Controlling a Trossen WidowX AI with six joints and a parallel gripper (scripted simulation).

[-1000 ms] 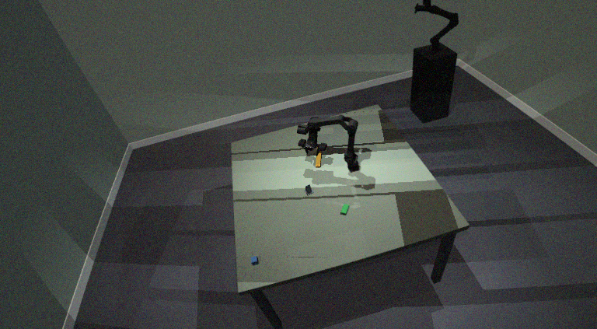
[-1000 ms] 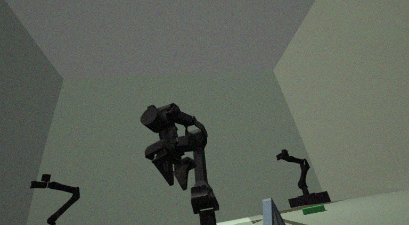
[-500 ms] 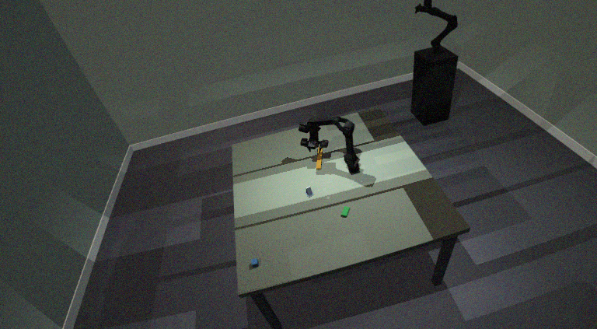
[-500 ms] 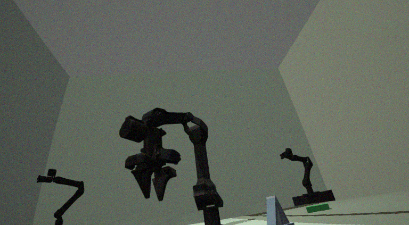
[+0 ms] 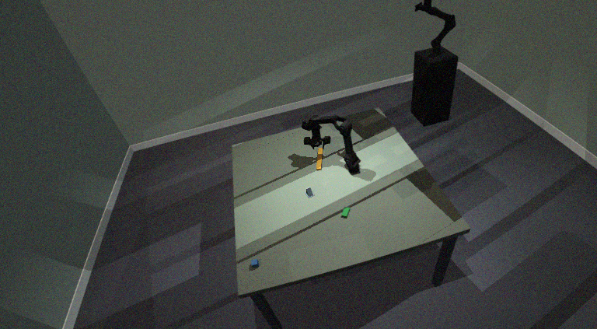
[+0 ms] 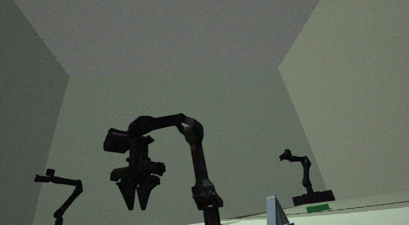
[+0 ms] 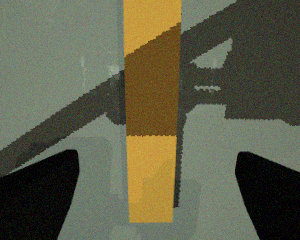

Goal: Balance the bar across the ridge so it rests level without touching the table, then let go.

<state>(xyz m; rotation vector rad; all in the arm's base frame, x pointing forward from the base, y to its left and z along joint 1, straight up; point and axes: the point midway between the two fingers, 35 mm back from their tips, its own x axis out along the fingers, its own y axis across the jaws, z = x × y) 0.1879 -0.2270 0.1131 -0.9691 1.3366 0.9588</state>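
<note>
Now: gripper tip 1 cm short of the bar, 2 cm to the right of it and 7 cm above it.
</note>
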